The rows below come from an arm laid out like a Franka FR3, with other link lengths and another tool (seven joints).
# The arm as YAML. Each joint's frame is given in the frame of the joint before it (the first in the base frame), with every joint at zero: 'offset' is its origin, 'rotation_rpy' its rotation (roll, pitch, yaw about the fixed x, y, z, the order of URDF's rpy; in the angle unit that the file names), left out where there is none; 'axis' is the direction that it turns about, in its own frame. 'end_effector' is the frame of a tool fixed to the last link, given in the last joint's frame.
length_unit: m
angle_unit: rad
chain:
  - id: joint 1
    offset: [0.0, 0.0, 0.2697]
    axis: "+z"
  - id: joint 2
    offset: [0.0, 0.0, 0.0]
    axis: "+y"
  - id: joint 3
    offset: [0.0, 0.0, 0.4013]
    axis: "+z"
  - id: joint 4
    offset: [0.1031, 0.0, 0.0]
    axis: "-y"
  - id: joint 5
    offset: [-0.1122, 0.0, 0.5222]
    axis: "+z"
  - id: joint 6
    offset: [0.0, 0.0, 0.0]
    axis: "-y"
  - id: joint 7
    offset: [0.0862, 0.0, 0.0]
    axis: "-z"
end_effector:
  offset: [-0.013, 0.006, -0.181]
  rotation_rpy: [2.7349, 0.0, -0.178]
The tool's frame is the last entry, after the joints.
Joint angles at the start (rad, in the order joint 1, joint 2, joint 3, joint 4, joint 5, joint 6, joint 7):
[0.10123, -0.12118, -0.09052, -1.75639, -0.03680, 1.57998, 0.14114]
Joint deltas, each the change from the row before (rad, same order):
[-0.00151, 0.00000, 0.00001, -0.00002, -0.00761, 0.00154, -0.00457]
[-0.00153, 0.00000, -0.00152, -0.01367, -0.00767, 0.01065, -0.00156]
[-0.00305, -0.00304, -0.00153, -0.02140, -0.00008, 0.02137, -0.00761]
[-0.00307, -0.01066, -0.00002, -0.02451, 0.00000, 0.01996, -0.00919]
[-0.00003, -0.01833, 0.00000, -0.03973, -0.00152, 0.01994, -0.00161]
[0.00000, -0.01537, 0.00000, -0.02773, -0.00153, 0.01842, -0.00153]
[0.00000, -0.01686, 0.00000, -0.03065, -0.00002, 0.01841, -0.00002]
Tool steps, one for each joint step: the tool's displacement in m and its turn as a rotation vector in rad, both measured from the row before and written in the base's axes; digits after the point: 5 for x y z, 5 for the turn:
[0.00027, -0.00239, 0.00007, -0.00733, -0.00147, 0.00360]
[0.00047, -0.00329, -0.00744, -0.00737, 0.00303, -0.00039]
[0.00046, -0.00298, -0.00939, 0.00092, -0.00265, 0.00414]
[-0.00253, -0.00214, -0.00645, 0.00157, -0.00568, 0.00717]
[-0.00679, -0.00038, -0.01072, 0.00039, 0.00161, 0.00307]
[-0.00474, -0.00034, -0.00566, 0.00011, -0.00593, 0.00287]
[-0.00566, -0.00003, -0.00657, 0.00169, -0.00454, 0.00123]

